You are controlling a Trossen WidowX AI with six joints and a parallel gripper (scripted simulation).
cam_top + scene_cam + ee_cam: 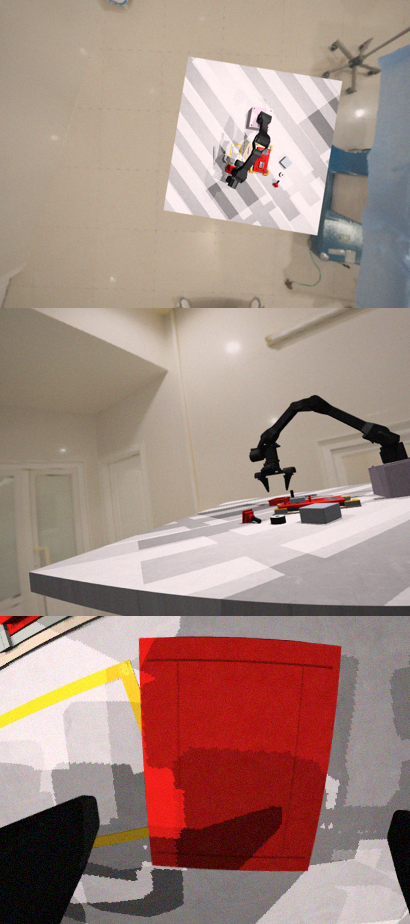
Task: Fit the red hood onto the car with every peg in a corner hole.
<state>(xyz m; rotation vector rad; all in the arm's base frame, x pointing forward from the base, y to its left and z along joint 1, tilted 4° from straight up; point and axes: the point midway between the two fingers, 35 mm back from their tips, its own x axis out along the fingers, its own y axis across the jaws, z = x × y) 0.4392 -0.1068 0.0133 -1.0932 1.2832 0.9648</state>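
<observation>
Right now my gripper tip is 4 cm above the red hood. Round my gripper tip: thin grey bar (9 cm behind, 17 cm to the right, 5 cm below); then black wheel (6 cm behind, 41 cm to the left, 5 cm below); then grey engine block (10 cm behind, 23 cm to the left, 3 cm below).
</observation>
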